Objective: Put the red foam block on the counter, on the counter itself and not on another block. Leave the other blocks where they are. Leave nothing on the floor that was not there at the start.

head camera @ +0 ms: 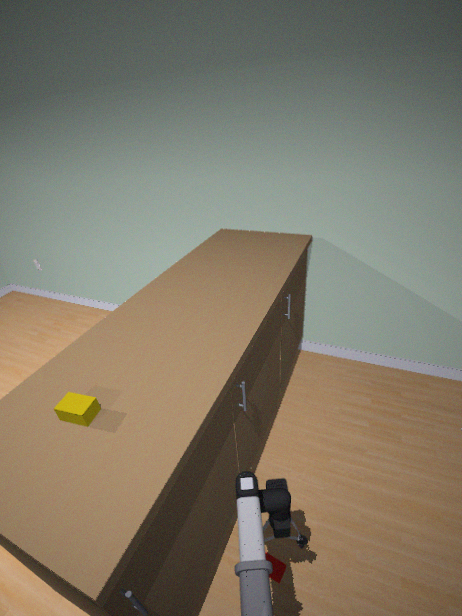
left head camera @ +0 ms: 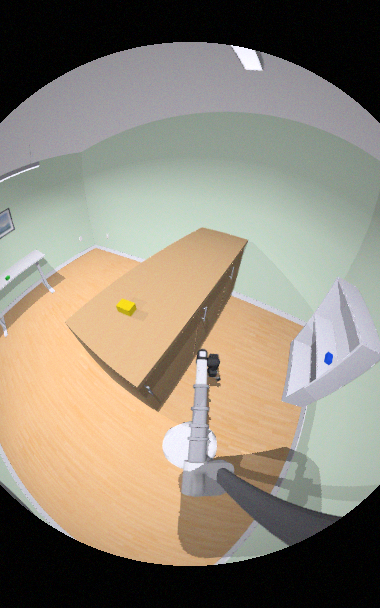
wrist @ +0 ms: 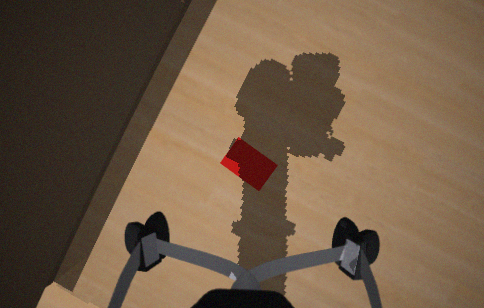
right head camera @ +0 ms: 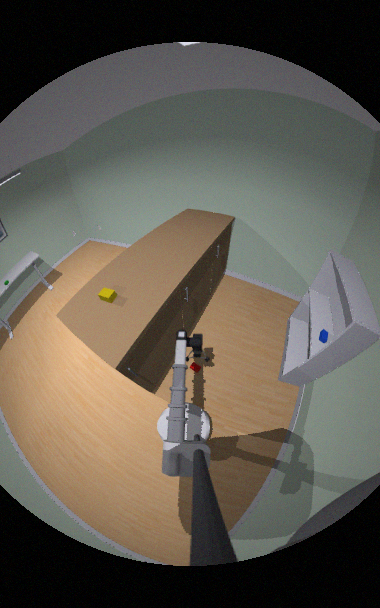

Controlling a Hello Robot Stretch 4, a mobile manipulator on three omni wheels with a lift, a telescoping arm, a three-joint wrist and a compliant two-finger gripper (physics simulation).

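Frame: origin at the robot's base, x ahead, y left, z up, level; centimetres.
Where they show: gripper, fingertip midpoint: [head camera: 278, 546] [left head camera: 207, 379] [wrist: 250, 234] [right head camera: 196, 359].
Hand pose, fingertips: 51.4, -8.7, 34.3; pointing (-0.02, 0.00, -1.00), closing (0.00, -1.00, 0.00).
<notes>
After its pixels a point has its place, as x, y, z.
The red foam block [head camera: 276, 569] @(54.6, -9.0, 1.8) [right head camera: 195, 367] @(54.9, -8.2, 1.7) [wrist: 252, 165] @(55.8, -8.4, 1.8) lies on the floor beside the counter's door side, partly in the arm's shadow. It does not show in the left head view, where the arm is over that spot. My gripper [head camera: 283, 540] @(51.4, -8.7, 34.3) [right head camera: 197, 359] @(51.4, -8.7, 34.3) [wrist: 250, 234] @(51.4, -8.7, 34.3) is open and points down above the floor. In the wrist view the block is ahead of the gap between the fingertips, with nothing between them. The brown counter [head camera: 200, 310] @(113.4, 12.6, 88.3) [left head camera: 175, 270] @(106.8, 21.1, 88.3) [right head camera: 160, 255] @(105.0, 17.5, 88.3) bears a yellow block [head camera: 77, 409] @(63.5, 41.3, 92.8) [left head camera: 126, 307] @(63.4, 41.0, 92.8) [right head camera: 107, 295] @(63.1, 40.4, 92.8) on its top.
The counter's front, with bar handles, is close left of the gripper. A white shelf unit [left head camera: 345, 380] @(29.2, -111.8, 66.6) [right head camera: 340, 355] @(31.6, -106.3, 71.8) at the right holds a blue block [left head camera: 328, 358] @(53.5, -107.9, 59.8) [right head camera: 323, 336] @(53.3, -108.1, 59.8). A white table [left head camera: 32, 260] @(162.5, 268.5, 69.3) [right head camera: 30, 260] @(165.6, 264.0, 69.3) at the far left bears a green block [left head camera: 7, 278] @(113.7, 290.3, 70.8) [right head camera: 6, 283] @(113.3, 290.1, 70.5).
</notes>
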